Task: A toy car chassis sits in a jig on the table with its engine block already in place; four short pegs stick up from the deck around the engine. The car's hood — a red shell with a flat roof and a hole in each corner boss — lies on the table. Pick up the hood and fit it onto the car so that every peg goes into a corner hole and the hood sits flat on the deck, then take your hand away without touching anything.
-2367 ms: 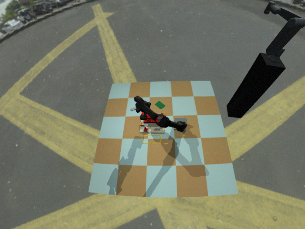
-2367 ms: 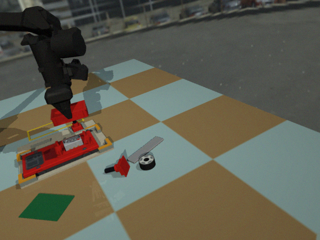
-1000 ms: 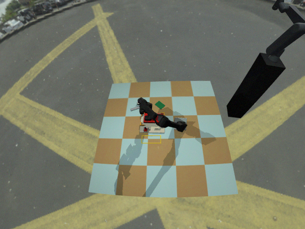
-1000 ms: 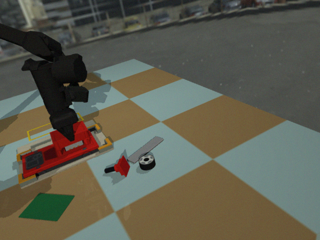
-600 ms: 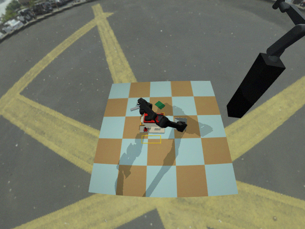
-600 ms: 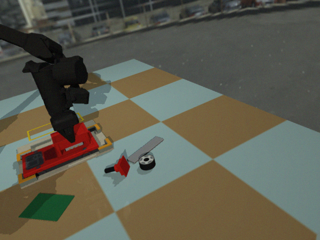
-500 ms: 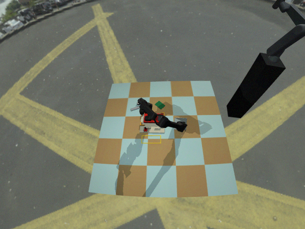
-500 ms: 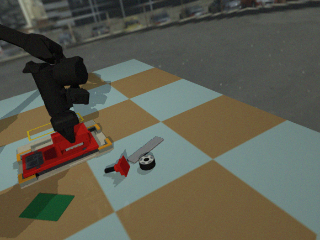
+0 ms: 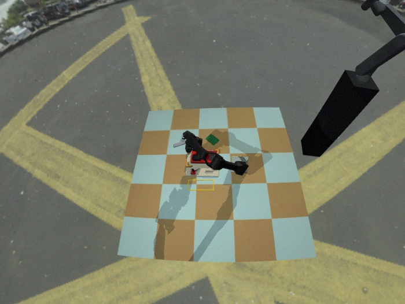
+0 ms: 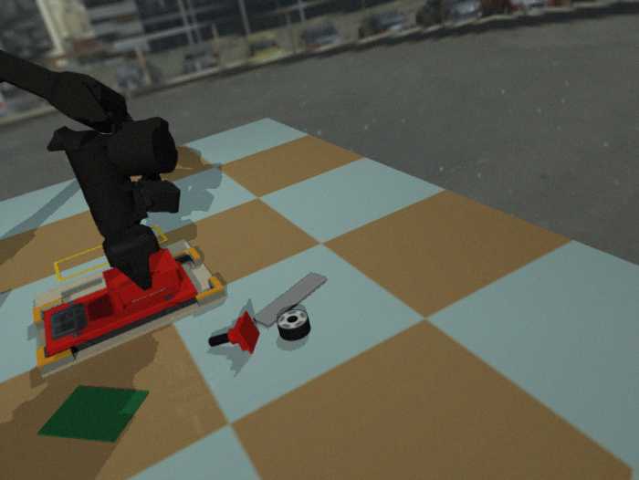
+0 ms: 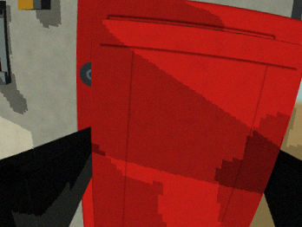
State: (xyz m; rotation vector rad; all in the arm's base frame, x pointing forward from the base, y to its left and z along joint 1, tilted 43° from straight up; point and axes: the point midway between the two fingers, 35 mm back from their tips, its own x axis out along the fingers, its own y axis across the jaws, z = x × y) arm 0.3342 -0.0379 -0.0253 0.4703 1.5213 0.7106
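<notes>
Right now the grey engine block is 2 cm below my gripper tip. From my gripper tip the other things lie so: black stem: 17 cm to the right, 10 cm ahead, 3 cm below; red hood: 1 cm above; green square: 19 cm to the right, 8 cm behind, 4 cm below.
</notes>
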